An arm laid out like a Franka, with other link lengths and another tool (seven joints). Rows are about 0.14 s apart.
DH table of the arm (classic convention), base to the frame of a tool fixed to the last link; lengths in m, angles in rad. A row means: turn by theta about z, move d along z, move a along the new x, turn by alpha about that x. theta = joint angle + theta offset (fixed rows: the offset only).
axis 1: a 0  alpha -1.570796  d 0.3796  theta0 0
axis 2: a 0  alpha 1.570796  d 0  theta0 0
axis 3: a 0.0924  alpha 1.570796  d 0.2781  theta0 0
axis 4: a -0.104  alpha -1.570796  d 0  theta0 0
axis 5: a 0  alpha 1.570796  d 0.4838  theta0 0
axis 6: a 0.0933  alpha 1.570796  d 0  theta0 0
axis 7: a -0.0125  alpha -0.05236  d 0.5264  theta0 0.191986
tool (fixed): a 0  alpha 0  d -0.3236  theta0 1.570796
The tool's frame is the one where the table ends.
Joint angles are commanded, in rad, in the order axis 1, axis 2, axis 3, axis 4, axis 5, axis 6, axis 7. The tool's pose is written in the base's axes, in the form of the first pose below.
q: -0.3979 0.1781 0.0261 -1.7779 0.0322 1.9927 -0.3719
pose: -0.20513 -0.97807 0.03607 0.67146; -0.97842 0.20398 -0.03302 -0.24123; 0.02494 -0.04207 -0.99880 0.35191; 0 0 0 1
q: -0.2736 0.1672 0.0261 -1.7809 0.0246 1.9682 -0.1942
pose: -0.25290 -0.96740 0.01305 0.69388; -0.96716 0.25244 -0.02943 -0.15410; 0.02518 -0.02006 -0.99948 0.35587; 0 0 0 1
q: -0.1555 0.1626 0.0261 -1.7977 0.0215 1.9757 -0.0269
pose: -0.29887 -0.95429 0.00287 0.70720; -0.95394 0.29868 -0.02819 -0.06990; 0.02605 -0.01116 -0.99960 0.35018; 0 0 0 1
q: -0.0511 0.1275 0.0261 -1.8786 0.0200 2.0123 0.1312
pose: -0.34917 -0.93699 -0.01143 0.69818; -0.93658 0.34936 -0.02782 0.00552; 0.03006 0.00099 -0.99955 0.33178; 0 0 0 1
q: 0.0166 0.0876 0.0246 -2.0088 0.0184 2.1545 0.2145
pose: -0.36777 -0.92913 0.03820 0.68590; -0.92983 0.36686 -0.02883 0.05112; 0.01277 -0.04612 -0.99885 0.29842; 0 0 0 1
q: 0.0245 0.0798 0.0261 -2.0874 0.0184 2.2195 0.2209
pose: -0.36580 -0.93013 0.03237 0.67033; -0.93056 0.36495 -0.02938 0.05668; 0.01552 -0.04087 -0.99904 0.26582; 0 0 0 1
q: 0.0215 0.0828 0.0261 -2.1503 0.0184 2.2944 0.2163
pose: -0.36551 -0.92988 0.04147 0.65982; -0.93072 0.36451 -0.02991 0.05393; 0.01270 -0.04953 -0.99869 0.23655; 0 0 0 1
